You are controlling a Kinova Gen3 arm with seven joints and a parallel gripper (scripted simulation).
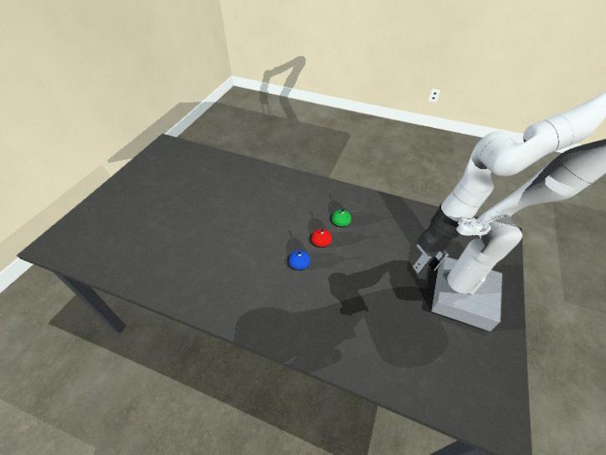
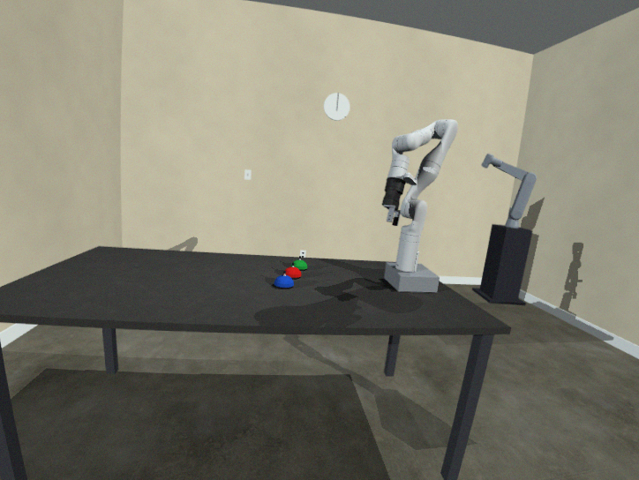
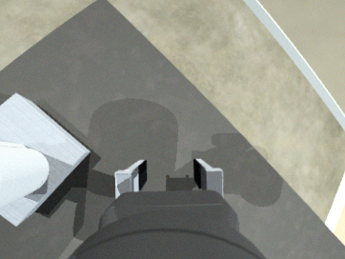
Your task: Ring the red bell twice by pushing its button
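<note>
Right now my hand is 400 mm short of the red bell, 170 mm to the left of it and 290 mm above it. Also, from my hand: green bell (380 mm ahead, 310 mm to the right, 290 mm below); then blue bell (420 mm ahead, 30 mm to the right, 290 mm below).
</note>
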